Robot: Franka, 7 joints.
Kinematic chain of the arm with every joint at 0, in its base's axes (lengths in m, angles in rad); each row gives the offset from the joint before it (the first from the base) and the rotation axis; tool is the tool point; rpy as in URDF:
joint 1: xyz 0 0 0.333 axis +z
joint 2: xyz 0 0 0 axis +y
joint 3: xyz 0 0 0.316 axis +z
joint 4: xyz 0.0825 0 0 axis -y
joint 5: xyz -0.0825 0 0.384 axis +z
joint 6: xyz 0 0 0 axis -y
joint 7: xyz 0.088 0 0 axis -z
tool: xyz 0 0 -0.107 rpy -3.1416 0 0
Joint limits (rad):
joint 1: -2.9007..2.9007
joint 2: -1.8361..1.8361
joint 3: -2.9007..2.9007
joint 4: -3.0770..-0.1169
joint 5: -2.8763..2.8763
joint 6: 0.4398..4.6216
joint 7: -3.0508..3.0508
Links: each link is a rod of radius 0.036 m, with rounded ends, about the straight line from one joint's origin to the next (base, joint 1, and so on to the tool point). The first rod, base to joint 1, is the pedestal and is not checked.
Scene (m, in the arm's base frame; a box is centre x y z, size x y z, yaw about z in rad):
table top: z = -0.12
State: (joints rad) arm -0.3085 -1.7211 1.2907 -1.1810 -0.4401 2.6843 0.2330
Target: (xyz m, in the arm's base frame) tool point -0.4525 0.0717 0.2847
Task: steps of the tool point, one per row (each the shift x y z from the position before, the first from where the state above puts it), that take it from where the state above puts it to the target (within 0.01 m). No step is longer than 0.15 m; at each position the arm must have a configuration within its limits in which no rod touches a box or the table.
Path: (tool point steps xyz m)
1: -0.0660 -0.0964 0.0139
2: -0.0393 -0.1053 -0.0036
3: -0.0128 -0.1086 -0.0173
4: 0.0132 -0.1069 -0.0258
5: 0.0383 -0.0986 -0.0280
6: 0.0602 -0.0833 -0.0246

